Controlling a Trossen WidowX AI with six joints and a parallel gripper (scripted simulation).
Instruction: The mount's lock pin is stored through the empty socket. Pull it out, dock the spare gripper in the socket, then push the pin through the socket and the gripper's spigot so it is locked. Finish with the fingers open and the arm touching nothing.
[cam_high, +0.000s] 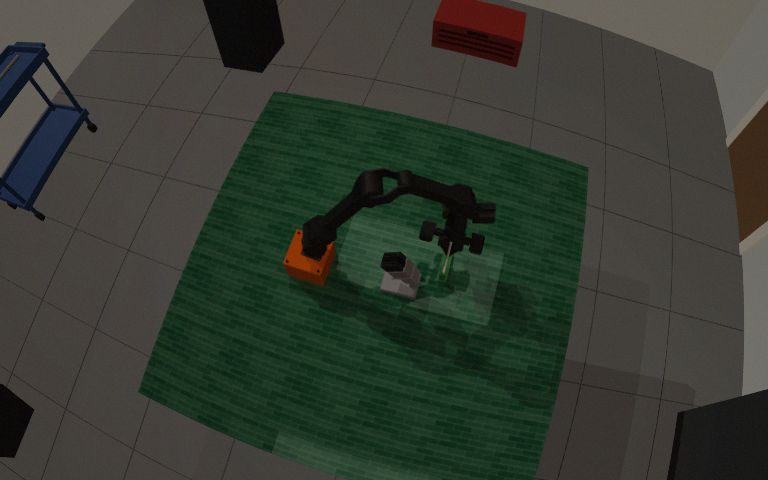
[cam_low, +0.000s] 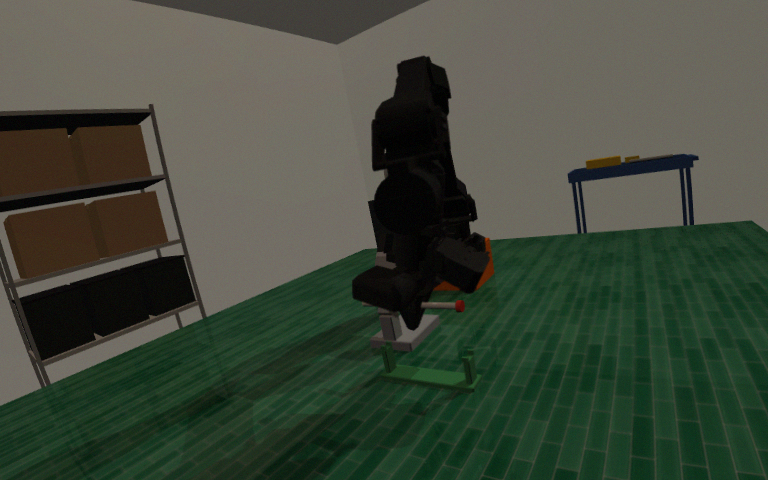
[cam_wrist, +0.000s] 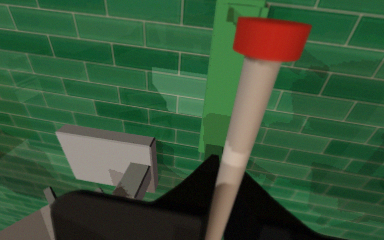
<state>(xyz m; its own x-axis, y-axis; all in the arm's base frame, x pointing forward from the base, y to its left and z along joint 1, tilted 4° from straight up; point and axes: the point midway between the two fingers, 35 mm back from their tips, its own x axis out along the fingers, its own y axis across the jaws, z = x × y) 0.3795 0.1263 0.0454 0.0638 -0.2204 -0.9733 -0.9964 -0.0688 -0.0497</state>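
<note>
The green cradle is 5 cm below my gripper tip and 1 cm to the left of it. The rest, counted from my gripper tip: grey mount (10 cm to the right, 10 cm behind, 2 cm below); then spare gripper (11 cm behind, 10 cm to the right, 4 cm above).
</note>
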